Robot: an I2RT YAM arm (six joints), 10 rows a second.
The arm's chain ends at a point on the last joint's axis. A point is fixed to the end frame.
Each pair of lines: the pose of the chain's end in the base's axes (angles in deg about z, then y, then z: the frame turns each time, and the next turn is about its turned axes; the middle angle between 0 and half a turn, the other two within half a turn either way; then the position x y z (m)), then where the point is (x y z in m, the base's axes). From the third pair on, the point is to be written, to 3 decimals.
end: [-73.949 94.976 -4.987 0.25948 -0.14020 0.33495]
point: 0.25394 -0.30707 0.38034
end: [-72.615 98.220 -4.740 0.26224 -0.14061 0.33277]
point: 0.26102 -0.30982 0.36888
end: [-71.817 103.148 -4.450 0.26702 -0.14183 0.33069]
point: 0.269 -0.313 0.353
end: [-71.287 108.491 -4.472 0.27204 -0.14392 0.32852]
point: 0.276 -0.317 0.335
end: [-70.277 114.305 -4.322 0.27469 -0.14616 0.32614]
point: 0.281 -0.319 0.316
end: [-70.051 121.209 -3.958 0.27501 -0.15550 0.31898]
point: 0.281 -0.326 0.289
